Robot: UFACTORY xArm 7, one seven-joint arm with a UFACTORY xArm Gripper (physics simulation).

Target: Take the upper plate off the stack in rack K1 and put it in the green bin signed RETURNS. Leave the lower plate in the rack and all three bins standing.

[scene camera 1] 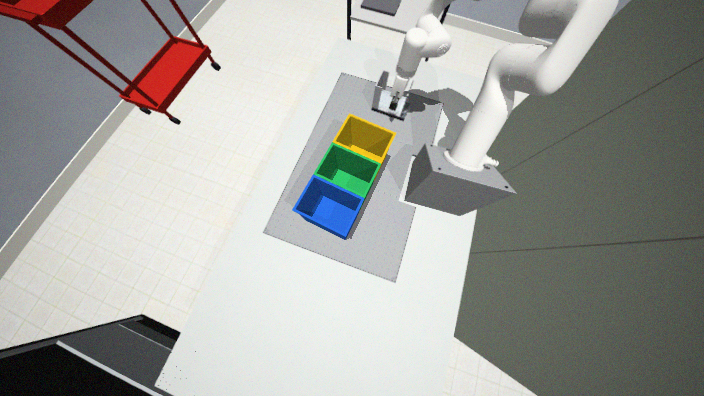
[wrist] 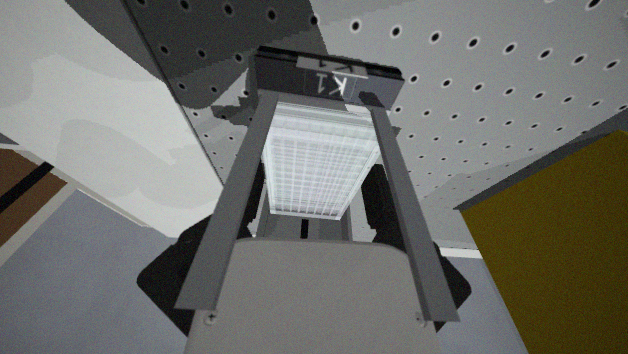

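Where they show: gripper, between the fingertips: (scene camera 1: 395, 101) (wrist: 315, 170); arm's base, origin of its link: (scene camera 1: 462, 161).
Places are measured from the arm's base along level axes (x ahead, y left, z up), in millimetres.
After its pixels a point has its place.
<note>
Rack K1 (scene camera 1: 383, 82) @[x 338, y -362, z -116 mm] (wrist: 282, 75) @[x 205, y -338, z -182 mm] stands upright at the far end of the grey board, with its label in the wrist view. The clear upper plate (scene camera 1: 385, 101) @[x 306, y -298, z -152 mm] (wrist: 320, 155) @[x 245, y -310, z -152 mm] is between the rack's side rails. The lower plate cannot be told apart beneath it. My gripper (scene camera 1: 394, 104) @[x 264, y -312, z -153 mm] (wrist: 315, 170) @[x 264, y -312, z -153 mm] is open at the rack, its dark fingers showing on either side of the plate in the wrist view, holding nothing. How deep they reach is unclear. The green bin (scene camera 1: 357, 166) @[x 326, y 75, z -96 mm] stands upright between the yellow and blue bins; its sign is not readable.
The yellow bin (scene camera 1: 367, 136) @[x 326, y -57, z -94 mm] (wrist: 565, 240) @[x 315, y -58, z -126 mm] stands nearest the rack, and the blue bin (scene camera 1: 332, 212) @[x 371, y 246, z -196 mm] stands at the other end of the row. All stand on the perforated grey board (scene camera 1: 370, 255) @[x 184, y 357, z -198 mm] (wrist: 500, 75) @[x 201, y -187, z -198 mm]. A red cart (scene camera 1: 167, 72) is off to the left.
</note>
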